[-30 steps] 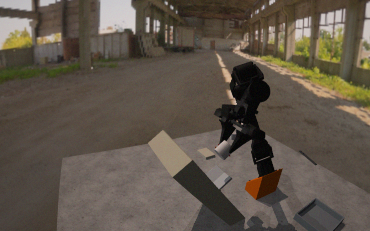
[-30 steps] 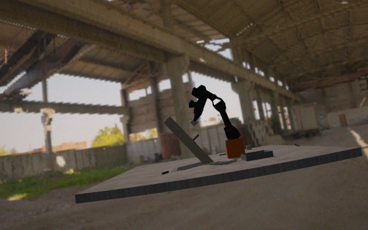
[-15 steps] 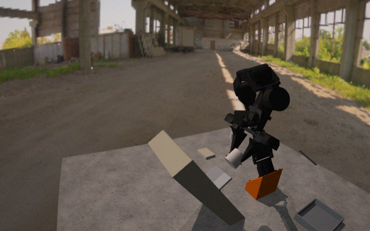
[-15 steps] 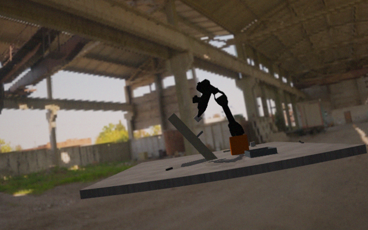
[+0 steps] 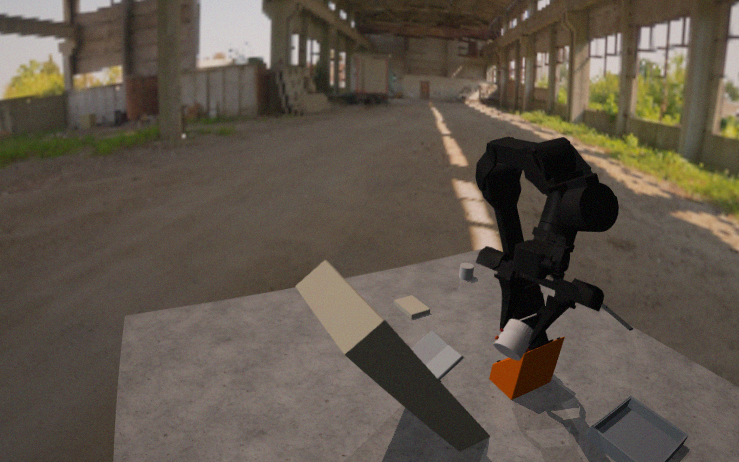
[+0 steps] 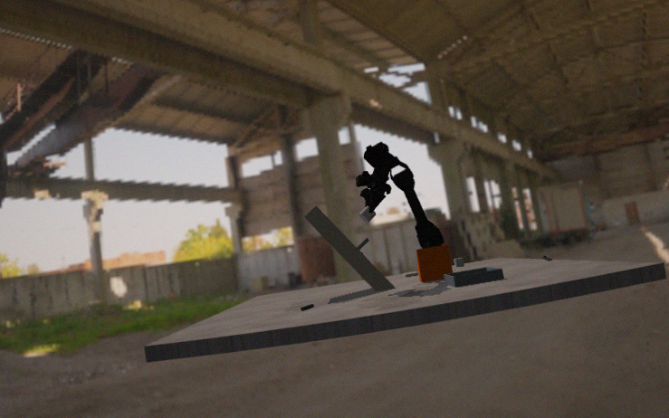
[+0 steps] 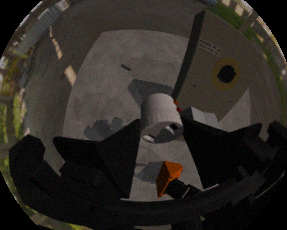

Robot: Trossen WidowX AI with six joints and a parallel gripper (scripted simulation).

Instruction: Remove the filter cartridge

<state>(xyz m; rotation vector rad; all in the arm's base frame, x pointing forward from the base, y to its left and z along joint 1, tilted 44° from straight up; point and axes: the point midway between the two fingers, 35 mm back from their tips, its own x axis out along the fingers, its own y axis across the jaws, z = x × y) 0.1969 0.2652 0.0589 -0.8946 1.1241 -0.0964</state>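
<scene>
My gripper tip is 30 cm past the grey tray, 27 cm above it and 12 cm to the right of it. The rest, counted from my gripper tip: beige service panel (12 cm to the right, 11 cm ahead, 10 cm below); then round pale cartridge (right at my gripper tip); then small beige block (55 cm to the right, 27 cm below, 12 cm behind).
</scene>
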